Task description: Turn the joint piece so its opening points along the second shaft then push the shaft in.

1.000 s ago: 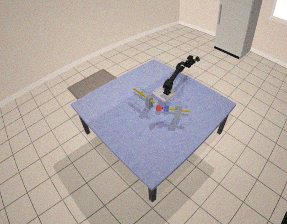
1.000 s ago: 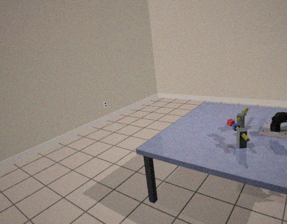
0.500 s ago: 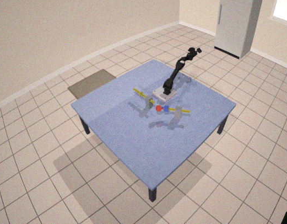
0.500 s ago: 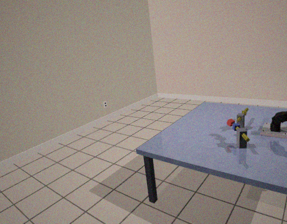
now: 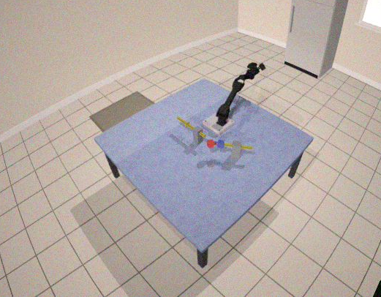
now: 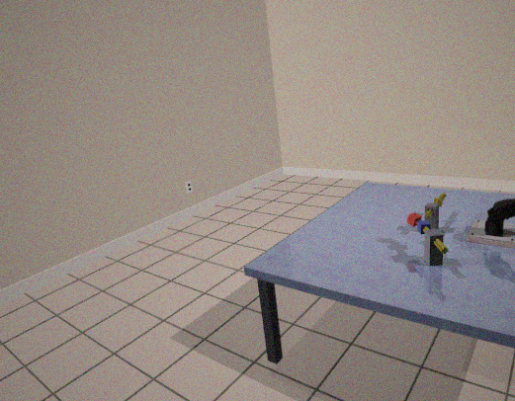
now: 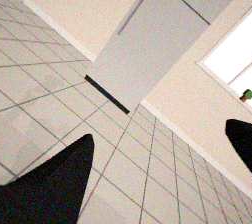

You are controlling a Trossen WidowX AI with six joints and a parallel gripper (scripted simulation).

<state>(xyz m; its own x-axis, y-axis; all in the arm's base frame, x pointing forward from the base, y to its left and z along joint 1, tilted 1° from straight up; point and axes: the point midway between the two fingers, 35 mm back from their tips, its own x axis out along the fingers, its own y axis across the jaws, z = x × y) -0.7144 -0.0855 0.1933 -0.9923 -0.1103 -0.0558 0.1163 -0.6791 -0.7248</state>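
The red joint piece lies 1050 mm ahead of my gripper tip, 220 mm to the left of it and 110 mm below it.
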